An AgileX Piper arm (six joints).
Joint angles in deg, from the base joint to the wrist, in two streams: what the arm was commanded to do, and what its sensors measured. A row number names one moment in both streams.
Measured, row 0:
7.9 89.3 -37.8 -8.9 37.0 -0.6
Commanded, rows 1 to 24:
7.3 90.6 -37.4 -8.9 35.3 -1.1
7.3 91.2 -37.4 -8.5 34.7 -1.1
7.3 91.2 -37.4 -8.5 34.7 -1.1
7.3 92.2 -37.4 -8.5 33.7 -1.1
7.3 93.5 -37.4 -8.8 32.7 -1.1
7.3 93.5 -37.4 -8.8 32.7 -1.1
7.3 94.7 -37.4 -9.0 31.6 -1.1
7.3 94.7 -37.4 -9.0 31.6 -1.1
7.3 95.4 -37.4 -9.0 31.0 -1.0
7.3 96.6 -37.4 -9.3 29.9 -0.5
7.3 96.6 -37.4 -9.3 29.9 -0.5
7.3 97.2 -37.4 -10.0 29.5 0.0
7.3 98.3 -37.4 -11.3 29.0 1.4
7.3 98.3 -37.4 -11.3 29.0 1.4
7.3 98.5 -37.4 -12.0 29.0 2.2
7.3 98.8 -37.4 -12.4 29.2 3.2
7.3 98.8 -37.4 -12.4 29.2 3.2
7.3 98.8 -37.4 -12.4 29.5 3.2
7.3 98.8 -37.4 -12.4 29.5 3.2
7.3 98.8 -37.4 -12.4 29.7 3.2
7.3 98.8 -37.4 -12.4 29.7 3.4
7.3 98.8 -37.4 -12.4 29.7 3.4
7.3 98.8 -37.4 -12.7 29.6 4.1
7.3 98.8 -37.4 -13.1 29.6 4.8
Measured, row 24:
7.6 98.4 -37.8 -11.2 29.6 3.2
